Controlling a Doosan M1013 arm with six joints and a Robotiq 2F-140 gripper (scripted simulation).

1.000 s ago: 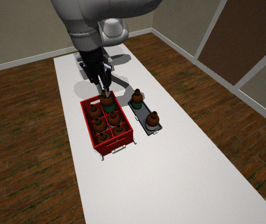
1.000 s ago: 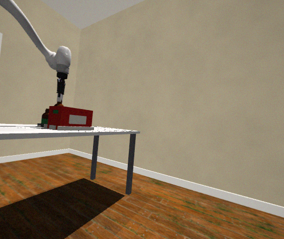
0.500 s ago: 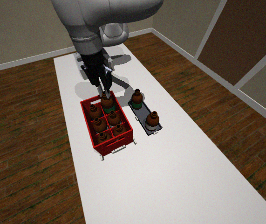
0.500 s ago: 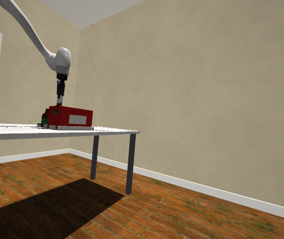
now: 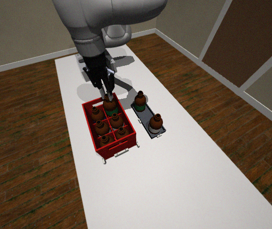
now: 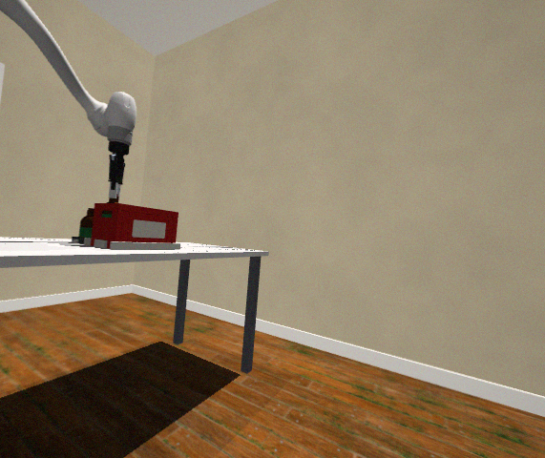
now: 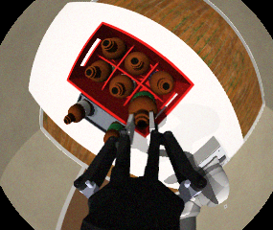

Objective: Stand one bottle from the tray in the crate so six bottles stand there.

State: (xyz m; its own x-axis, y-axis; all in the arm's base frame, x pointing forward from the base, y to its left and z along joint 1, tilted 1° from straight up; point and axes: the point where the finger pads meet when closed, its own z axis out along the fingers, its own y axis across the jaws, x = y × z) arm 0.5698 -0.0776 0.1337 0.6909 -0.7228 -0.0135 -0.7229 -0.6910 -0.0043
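Now: the bottle 90 mm below my hand. The rest, counted from my hand: red crate 90 mm ahead, 50 mm to the right, 150 mm below; then dark tray 100 mm ahead, 190 mm to the left, 220 mm below.
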